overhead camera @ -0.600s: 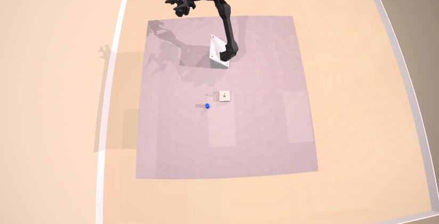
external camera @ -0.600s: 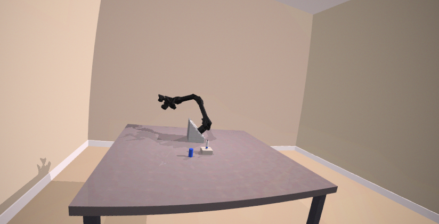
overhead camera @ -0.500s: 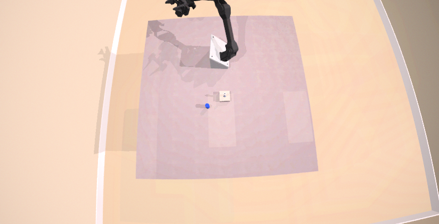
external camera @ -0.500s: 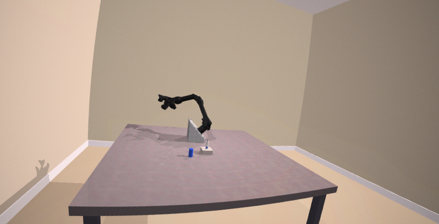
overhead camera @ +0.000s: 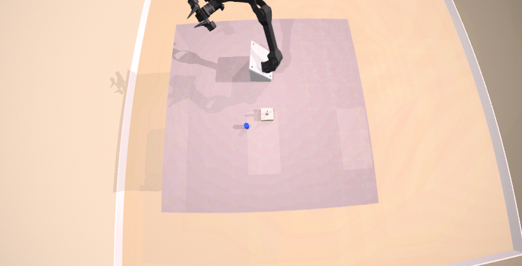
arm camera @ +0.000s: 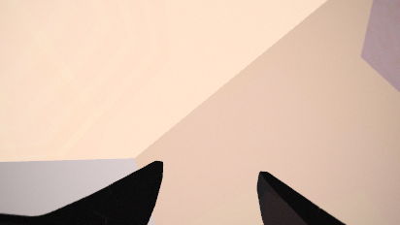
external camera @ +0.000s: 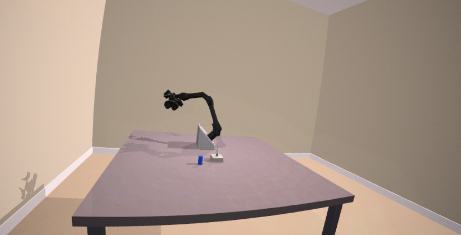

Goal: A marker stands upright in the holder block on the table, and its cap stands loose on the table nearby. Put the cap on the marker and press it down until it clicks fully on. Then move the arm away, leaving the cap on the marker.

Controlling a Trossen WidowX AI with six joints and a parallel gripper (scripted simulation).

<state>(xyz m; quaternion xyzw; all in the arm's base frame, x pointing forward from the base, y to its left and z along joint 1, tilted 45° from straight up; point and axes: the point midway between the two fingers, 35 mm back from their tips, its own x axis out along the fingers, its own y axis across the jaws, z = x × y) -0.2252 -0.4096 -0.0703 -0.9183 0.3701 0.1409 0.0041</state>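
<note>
The blue cap lies 50 cm ahead of my gripper tip, 33 cm below it and 21 cm to the left of it. The rest, counted from my gripper tip: beige holder block 44 cm ahead, 34 cm to the left, 34 cm below.
</note>
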